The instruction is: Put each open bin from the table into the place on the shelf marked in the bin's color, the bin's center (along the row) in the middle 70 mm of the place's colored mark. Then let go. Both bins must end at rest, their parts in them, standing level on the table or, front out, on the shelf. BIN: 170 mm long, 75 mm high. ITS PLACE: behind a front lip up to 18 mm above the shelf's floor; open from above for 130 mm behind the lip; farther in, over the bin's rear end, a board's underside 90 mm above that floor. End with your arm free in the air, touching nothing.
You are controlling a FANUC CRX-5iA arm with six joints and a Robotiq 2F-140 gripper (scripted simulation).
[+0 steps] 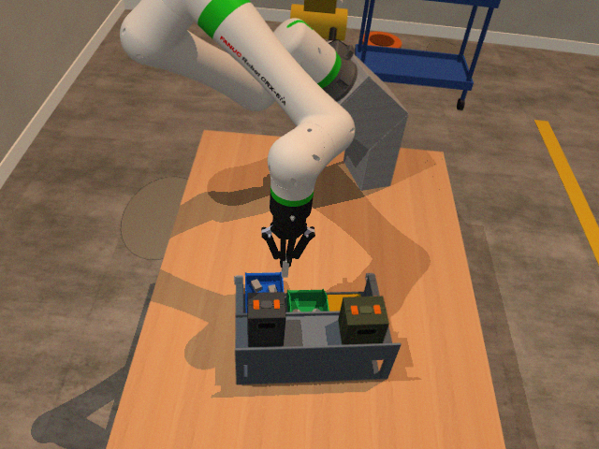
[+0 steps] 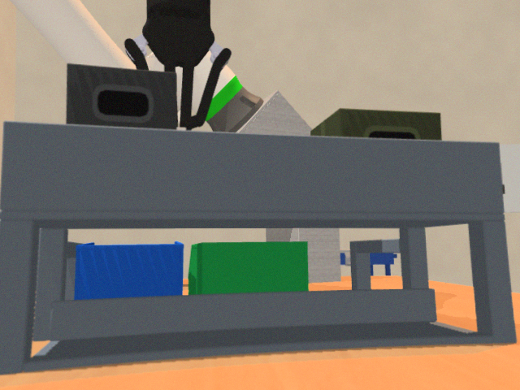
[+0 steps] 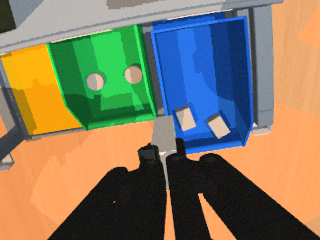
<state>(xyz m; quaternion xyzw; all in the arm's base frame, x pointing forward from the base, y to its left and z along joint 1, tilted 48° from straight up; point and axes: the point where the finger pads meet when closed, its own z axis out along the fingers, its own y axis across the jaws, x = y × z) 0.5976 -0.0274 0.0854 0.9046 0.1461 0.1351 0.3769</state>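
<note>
The blue bin lies 50 mm to the right of my hand and 140 mm below it. Also, from my hand: black box: 150 mm ahead, 30 mm to the right, 20 mm below; olive box: 110 mm ahead, 200 mm to the left, 40 mm below; green bin: 40 mm ahead, 70 mm to the left, 140 mm below.
</note>
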